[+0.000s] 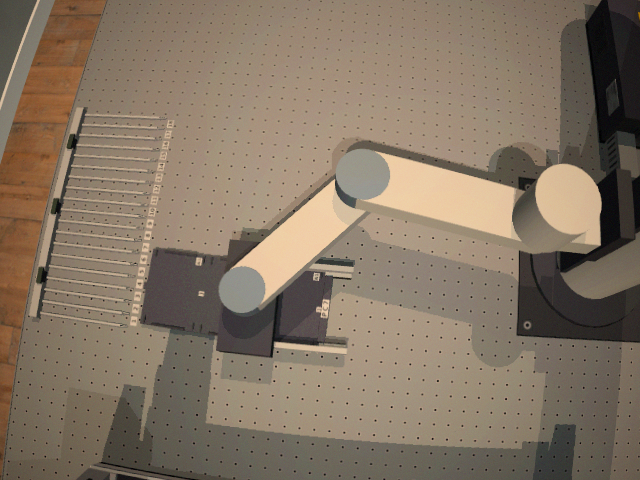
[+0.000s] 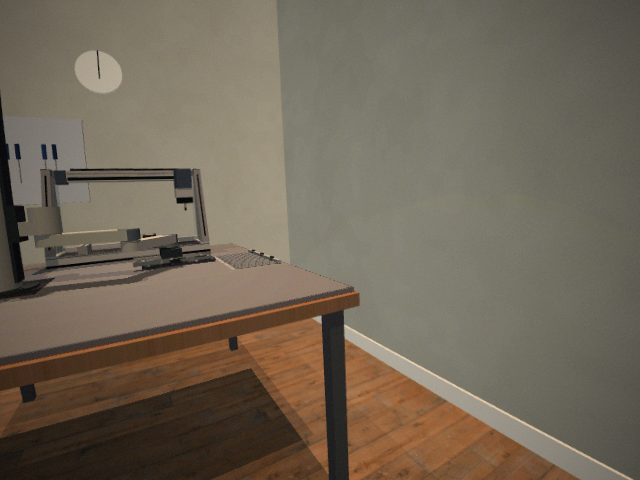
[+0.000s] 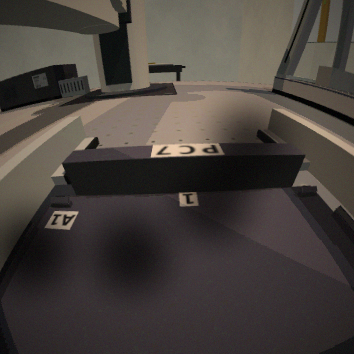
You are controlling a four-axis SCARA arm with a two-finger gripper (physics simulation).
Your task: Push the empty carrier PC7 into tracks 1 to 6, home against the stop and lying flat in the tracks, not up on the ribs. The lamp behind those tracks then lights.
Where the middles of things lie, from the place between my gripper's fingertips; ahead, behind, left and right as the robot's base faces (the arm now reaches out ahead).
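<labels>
With the dark carrier PC7 point(image 1: 182, 290) as my reference, I find my gripper 1 cm above it and 20 cm short of it.
</labels>
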